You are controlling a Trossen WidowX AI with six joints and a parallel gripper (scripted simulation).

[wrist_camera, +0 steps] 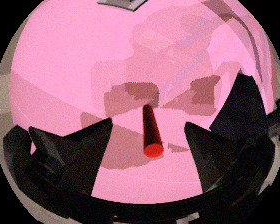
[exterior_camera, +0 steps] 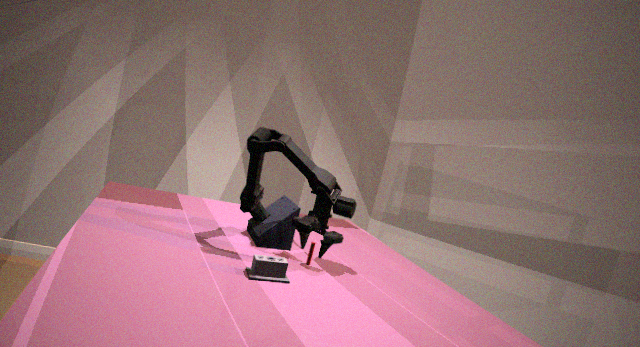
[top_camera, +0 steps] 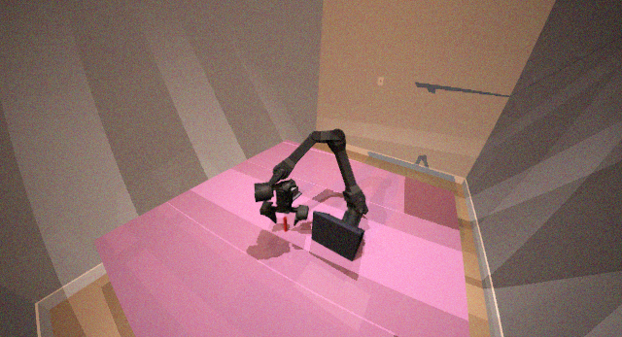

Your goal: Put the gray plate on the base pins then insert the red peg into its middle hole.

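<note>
Now: gripper tip 100 mm short of the thick gray plate and 190 mm to the left of it. Round my gripper tip: flat gray base (100 mm ahead, 190 mm to the right, 30 mm below); red peg (right at my gripper tip).
</note>
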